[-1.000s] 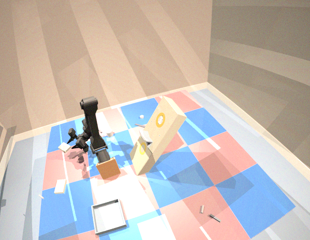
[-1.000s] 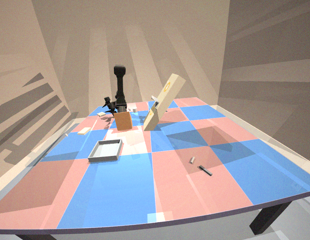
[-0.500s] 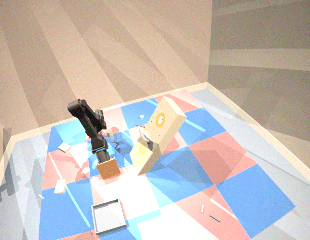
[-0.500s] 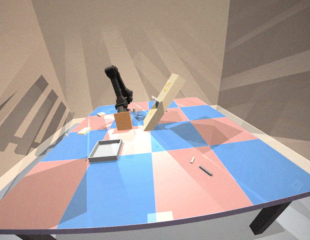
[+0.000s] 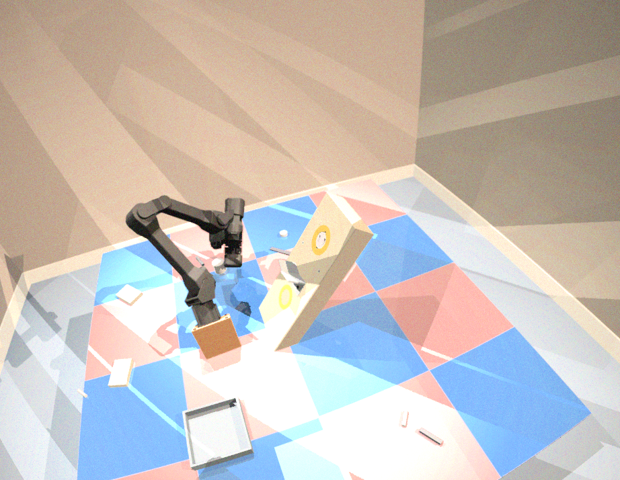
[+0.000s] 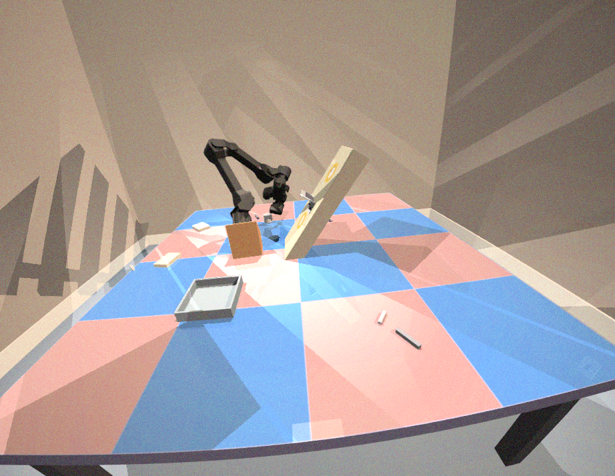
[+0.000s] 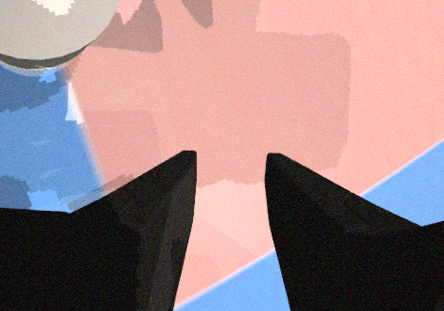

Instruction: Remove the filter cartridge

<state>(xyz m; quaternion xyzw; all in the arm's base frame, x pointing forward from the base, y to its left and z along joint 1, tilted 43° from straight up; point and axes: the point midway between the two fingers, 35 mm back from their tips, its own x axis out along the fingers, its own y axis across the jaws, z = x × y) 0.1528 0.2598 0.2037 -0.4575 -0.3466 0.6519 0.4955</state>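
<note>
Now: the white round filter cartridge 37 cm to the right of my gripper tip, 22 cm above it and 21 cm ahead of it. Also, from my gripper tip: grey tray 62 cm to the right, 23 cm behind, 4 cm below.
</note>
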